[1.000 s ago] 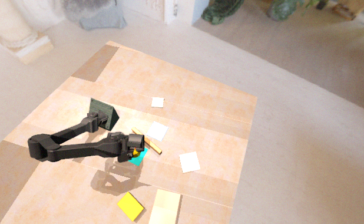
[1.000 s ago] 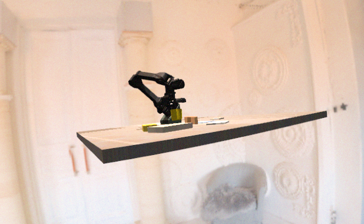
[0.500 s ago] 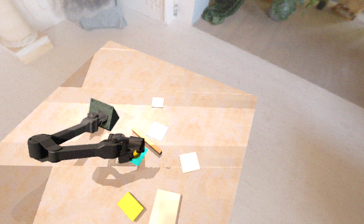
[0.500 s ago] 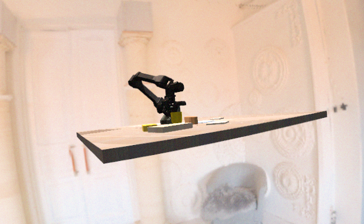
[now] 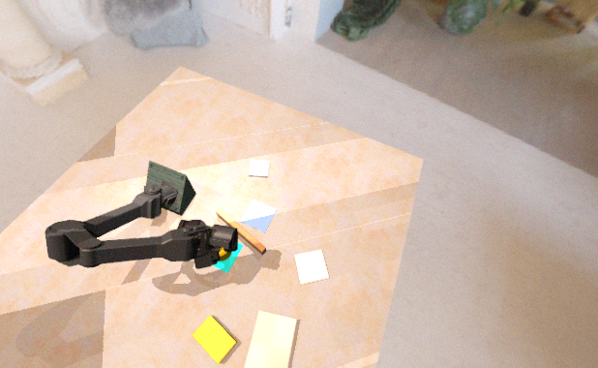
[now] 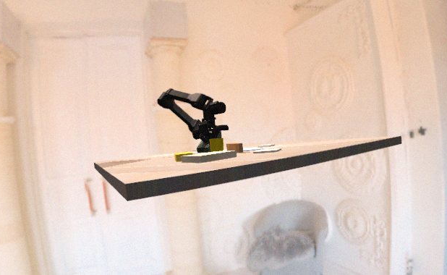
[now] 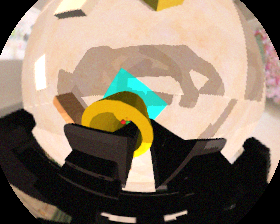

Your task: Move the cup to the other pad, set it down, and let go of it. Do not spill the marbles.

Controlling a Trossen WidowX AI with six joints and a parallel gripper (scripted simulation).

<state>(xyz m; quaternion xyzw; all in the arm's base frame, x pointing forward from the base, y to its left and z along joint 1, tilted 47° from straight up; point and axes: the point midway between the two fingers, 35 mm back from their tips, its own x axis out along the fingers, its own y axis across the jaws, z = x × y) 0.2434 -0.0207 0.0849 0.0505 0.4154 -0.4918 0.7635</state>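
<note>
Now: the cup 20 mm ahead of my gripper tip and 20 mm to the left of it. Round my gripper tip: wooden bar: 40 mm ahead, 110 mm to the left, 30 mm below; cyan pad: 20 mm ahead, 20 mm to the left, 50 mm below; pale blue pad: 50 mm ahead, 200 mm to the left, 50 mm below.
</note>
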